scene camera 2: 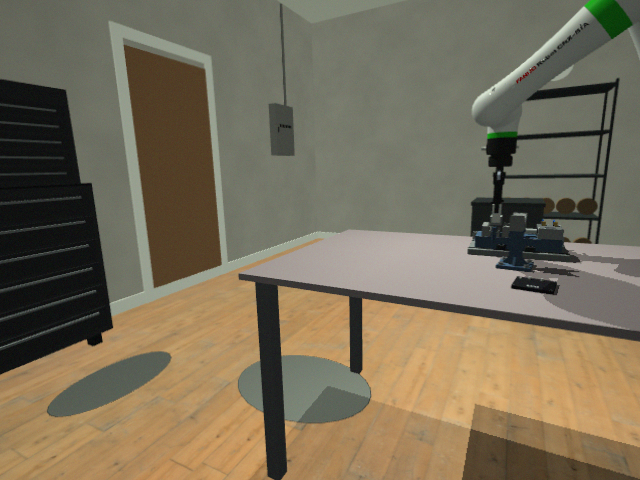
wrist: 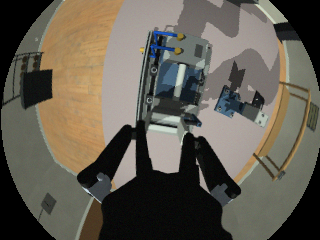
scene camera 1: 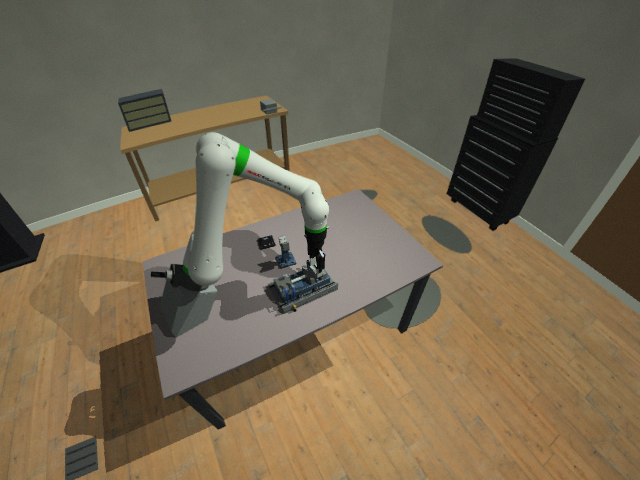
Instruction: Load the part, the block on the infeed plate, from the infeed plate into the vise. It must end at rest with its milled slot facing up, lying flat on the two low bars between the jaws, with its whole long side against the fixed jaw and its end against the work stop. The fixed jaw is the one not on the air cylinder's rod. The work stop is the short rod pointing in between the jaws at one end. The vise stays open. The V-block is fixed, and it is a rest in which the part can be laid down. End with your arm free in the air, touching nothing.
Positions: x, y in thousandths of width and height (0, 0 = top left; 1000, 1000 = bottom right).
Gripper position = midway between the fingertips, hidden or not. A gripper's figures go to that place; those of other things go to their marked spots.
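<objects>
The gripper (wrist: 514, 498) sits 20 cm from the lens, while an air cylinder (wrist: 589, 185) is 22 cm from the lens.
</objects>
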